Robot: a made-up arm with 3 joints. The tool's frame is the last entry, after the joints.
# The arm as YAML. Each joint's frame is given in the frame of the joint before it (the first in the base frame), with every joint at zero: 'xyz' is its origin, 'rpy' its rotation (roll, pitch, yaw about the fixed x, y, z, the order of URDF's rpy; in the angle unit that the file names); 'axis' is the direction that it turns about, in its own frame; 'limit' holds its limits. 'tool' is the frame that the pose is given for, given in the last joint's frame.
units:
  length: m
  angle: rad
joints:
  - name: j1
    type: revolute
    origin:
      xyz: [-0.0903, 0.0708, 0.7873]
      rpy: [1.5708, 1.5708, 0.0]
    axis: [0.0, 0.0, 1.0]
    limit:
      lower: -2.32
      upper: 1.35
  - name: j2
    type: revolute
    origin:
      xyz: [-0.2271, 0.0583, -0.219]
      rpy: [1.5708, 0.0, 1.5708]
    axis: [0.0, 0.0, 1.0]
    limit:
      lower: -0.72
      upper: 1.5
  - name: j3
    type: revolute
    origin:
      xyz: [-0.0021, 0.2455, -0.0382]
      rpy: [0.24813, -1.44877, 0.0]
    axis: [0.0, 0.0, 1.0]
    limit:
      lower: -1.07
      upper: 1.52
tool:
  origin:
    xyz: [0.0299, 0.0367, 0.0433]
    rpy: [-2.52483, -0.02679, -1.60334]
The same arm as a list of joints. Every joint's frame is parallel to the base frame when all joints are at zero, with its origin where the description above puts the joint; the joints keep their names.
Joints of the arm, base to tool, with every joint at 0 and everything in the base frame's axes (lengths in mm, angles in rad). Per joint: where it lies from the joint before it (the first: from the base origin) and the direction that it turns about. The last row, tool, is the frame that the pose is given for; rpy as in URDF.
j1: axis 0 -1 0 origin -90.3 70.8 787.3
j2: axis 0 0 -1 origin 58.3 219 227.1
j3: axis -0.962165 0.245591 -0.117996 origin -2.1 -245.5 38.2
tool: origin -47 -24.9 -35.9 rpy 2.0674 -0.059 1.3549
Joint limits (rad, base to tool): -2.32..1.35 -0.72..1.5 -1.07..1.52

